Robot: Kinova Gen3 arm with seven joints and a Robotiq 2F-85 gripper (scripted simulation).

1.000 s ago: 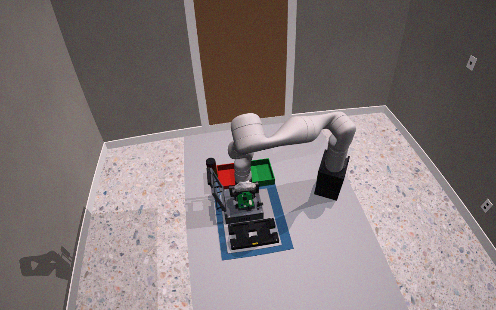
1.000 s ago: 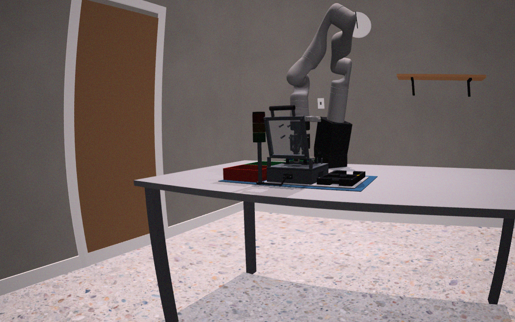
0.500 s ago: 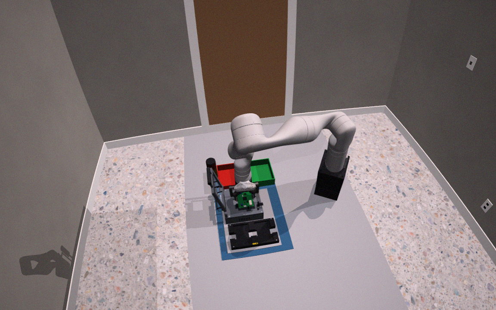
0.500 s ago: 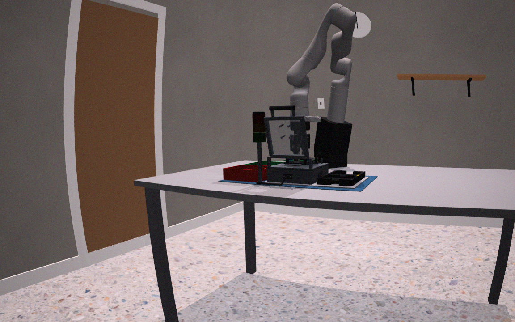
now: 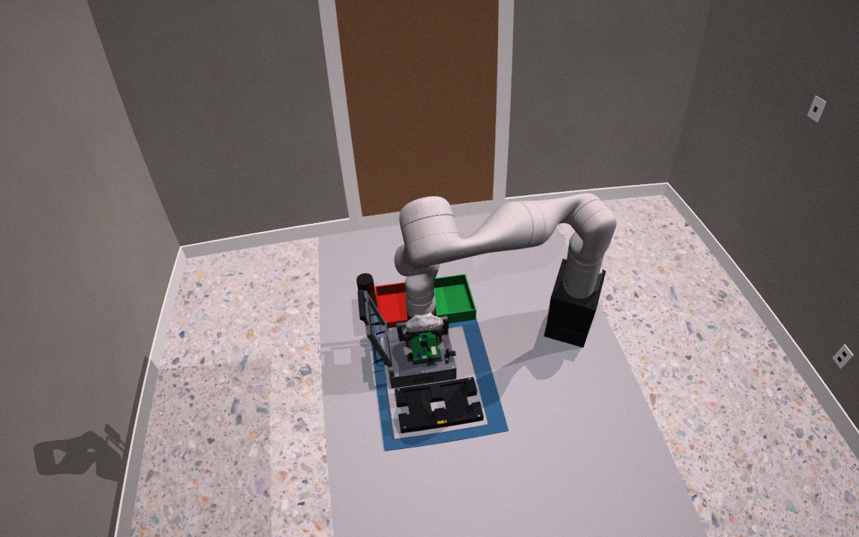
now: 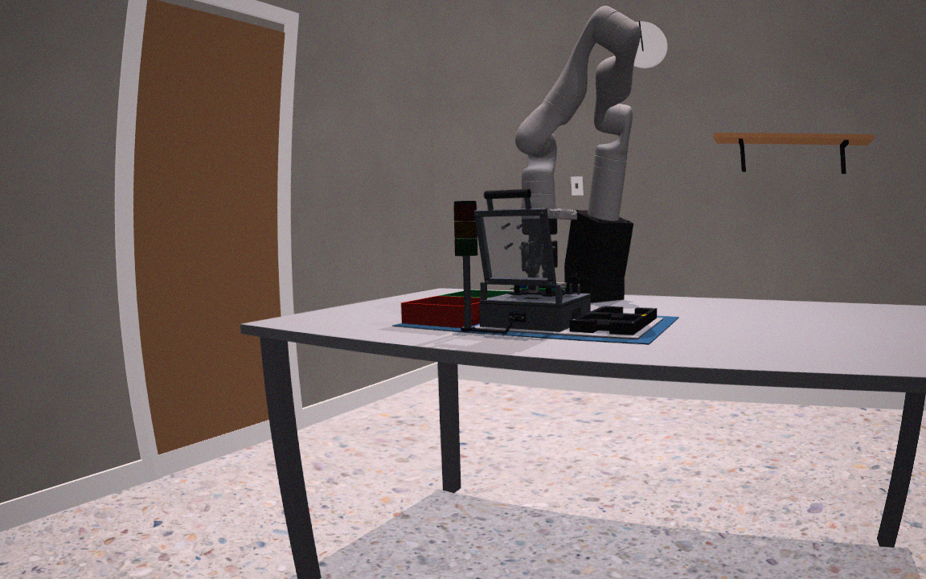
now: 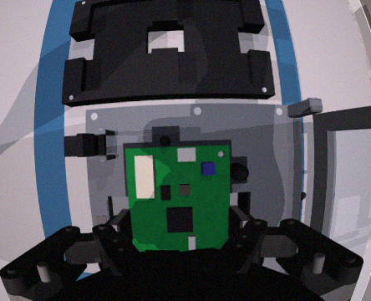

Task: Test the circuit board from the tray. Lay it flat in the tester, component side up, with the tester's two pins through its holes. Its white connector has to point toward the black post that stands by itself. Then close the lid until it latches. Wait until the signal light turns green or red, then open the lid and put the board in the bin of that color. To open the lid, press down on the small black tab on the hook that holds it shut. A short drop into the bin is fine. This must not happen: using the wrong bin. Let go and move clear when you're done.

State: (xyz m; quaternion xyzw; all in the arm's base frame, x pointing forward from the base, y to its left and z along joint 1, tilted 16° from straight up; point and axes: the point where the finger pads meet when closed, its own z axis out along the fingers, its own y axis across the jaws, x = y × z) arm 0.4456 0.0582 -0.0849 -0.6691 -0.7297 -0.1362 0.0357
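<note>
My gripper is now right at the green circuit board. Round my hand: red bin: 190 mm to the right, 70 mm below, 70 mm ahead; latch hook: 70 mm behind, 50 mm to the left, 10 mm above; lid: 120 mm ahead, 100 mm above, 10 mm to the left.
</note>
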